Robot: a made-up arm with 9 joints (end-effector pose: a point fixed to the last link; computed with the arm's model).
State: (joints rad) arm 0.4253 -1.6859 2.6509 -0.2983 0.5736 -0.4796 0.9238 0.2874 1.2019
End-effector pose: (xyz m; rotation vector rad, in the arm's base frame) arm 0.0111 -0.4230 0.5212 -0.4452 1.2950 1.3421
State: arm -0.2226 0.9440 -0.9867 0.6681 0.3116 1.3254 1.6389 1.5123 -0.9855
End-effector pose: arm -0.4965 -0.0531 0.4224 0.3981 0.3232 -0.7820
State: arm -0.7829 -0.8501 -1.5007 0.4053 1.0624 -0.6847 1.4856 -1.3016 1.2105
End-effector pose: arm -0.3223 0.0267 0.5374 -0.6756 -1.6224 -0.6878
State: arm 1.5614 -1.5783 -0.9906 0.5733 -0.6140 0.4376 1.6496 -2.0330 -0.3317
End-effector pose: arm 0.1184 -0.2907 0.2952 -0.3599 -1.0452 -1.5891
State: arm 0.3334 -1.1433 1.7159 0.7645 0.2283 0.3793 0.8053 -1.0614 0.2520
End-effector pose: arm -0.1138 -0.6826 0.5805 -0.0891 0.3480 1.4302
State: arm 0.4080 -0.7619 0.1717 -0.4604 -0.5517 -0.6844 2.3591 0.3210 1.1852
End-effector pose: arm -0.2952 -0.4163 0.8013 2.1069 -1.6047 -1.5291
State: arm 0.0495 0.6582 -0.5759 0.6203 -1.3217 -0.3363 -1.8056 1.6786 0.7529
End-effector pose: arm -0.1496 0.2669 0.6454 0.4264 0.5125 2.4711
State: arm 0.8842 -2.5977 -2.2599 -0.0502 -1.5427 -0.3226 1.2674 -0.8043 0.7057
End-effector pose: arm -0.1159 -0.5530 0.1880 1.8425 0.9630 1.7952
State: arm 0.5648 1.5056 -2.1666 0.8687 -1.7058 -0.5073 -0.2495 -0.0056 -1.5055
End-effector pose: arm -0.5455 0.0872 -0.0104 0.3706 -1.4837 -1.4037
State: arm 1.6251 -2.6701 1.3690 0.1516 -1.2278 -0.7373 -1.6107 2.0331 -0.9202
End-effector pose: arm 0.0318 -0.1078 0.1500 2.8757 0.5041 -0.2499
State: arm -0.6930 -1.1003 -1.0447 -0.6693 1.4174 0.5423 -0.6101 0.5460 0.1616
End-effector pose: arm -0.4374 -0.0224 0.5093 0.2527 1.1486 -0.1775
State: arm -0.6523 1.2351 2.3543 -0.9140 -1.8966 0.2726 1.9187 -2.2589 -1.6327
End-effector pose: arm -0.0290 -0.0757 0.5031 0.7067 0.9335 -0.0115
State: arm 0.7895 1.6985 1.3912 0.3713 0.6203 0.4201 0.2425 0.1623 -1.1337
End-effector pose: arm -0.6713 0.0637 0.1705 0.8437 -1.5307 1.2877
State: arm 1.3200 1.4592 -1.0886 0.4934 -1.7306 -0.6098 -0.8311 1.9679 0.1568
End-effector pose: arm -0.8881 -0.3387 0.0965 1.0688 0.0021 -0.4773
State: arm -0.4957 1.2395 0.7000 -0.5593 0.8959 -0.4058 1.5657 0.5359 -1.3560
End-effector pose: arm 0.0038 0.5427 0.3425 1.4358 -2.2519 1.2735
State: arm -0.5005 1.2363 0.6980 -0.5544 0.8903 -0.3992 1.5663 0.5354 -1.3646
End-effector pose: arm 0.0053 0.5411 0.3446 1.4245 -2.2555 1.2722
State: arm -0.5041 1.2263 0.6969 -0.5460 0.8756 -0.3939 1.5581 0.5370 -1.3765
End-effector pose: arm 0.0061 0.5375 0.3497 1.4108 -2.2626 1.2623
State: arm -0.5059 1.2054 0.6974 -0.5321 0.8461 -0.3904 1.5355 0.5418 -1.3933
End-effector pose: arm 0.0058 0.5307 0.3597 1.3931 -2.2753 1.2391
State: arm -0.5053 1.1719 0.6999 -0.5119 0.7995 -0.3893 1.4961 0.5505 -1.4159
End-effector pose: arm 0.0041 0.5200 0.3749 1.3709 -2.2938 1.2002
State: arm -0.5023 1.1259 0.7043 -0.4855 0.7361 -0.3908 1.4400 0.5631 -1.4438
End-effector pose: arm 0.0010 0.5052 0.3951 1.3448 -2.3167 1.1462
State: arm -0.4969 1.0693 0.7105 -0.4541 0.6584 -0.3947 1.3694 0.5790 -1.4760
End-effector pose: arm -0.0035 0.4863 0.4190 1.3158 -2.3415 1.0800
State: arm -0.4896 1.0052 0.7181 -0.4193 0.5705 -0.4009 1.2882 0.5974 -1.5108
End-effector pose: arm -0.0089 0.4641 0.4446 1.2854 -2.3651 1.0061
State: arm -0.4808 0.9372 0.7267 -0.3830 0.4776 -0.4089 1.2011 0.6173 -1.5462
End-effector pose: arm -0.0147 0.4398 0.4704 1.2550 -2.3853 0.9295
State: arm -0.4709 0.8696 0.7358 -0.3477 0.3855 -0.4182 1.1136 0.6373 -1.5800
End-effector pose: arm -0.0206 0.4149 0.4944 1.2267 -2.4008 0.8559
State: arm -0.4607 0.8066 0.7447 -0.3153 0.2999 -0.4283 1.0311 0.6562 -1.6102
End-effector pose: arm -0.0260 0.3912 0.5152 1.2018 -2.4108 0.7897
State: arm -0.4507 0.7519 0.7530 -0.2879 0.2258 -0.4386 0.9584 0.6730 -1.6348
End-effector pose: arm -0.0305 0.3705 0.5321 1.1818 -2.4159 0.7349
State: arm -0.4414 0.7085 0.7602 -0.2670 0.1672 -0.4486 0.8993 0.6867 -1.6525
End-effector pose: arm -0.0341 0.3539 0.5446 1.1677 -2.4166 0.6933
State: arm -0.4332 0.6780 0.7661 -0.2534 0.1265 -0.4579 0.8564 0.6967 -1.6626
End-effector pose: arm -0.0368 0.3425 0.5528 1.1605 -2.4139 0.6655
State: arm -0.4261 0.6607 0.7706 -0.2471 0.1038 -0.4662 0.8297 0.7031 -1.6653
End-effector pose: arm -0.0388 0.3363 0.5568 1.1596 -2.4085 0.6506
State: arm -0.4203 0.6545 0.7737 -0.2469 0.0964 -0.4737 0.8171 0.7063 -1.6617
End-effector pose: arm -0.0402 0.3346 0.5576 1.1646 -2.4011 0.6463
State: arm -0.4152 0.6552 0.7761 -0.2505 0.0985 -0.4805 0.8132 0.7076 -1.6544
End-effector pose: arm -0.0413 0.3356 0.5564 1.1729 -2.3929 0.6480
